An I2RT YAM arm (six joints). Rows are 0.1 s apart.
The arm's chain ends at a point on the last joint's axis. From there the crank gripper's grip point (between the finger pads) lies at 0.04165 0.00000 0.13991 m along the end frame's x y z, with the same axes.
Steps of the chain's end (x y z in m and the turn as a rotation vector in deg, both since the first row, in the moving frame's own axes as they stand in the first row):
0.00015 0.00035 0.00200 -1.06 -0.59 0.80
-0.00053 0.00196 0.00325 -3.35 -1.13 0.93
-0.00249 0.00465 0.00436 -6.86 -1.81 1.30
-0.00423 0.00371 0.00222 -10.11 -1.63 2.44
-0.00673 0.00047 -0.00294 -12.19 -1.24 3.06
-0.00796 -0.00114 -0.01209 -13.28 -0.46 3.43
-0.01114 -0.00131 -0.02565 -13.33 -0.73 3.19
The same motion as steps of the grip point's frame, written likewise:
-0.00131 0.00351 0.00239 -1.06 -0.59 0.80
-0.00337 0.01081 0.00378 -3.35 -1.13 0.93
-0.00712 0.02233 0.00454 -6.86 -1.81 1.30
-0.00877 0.03004 0.00101 -10.11 -1.63 2.44
-0.01059 0.03222 -0.00547 -12.19 -1.24 3.06
-0.01011 0.03345 -0.01579 -13.28 -0.46 3.43
-0.01388 0.03324 -0.02917 -13.33 -0.73 3.19

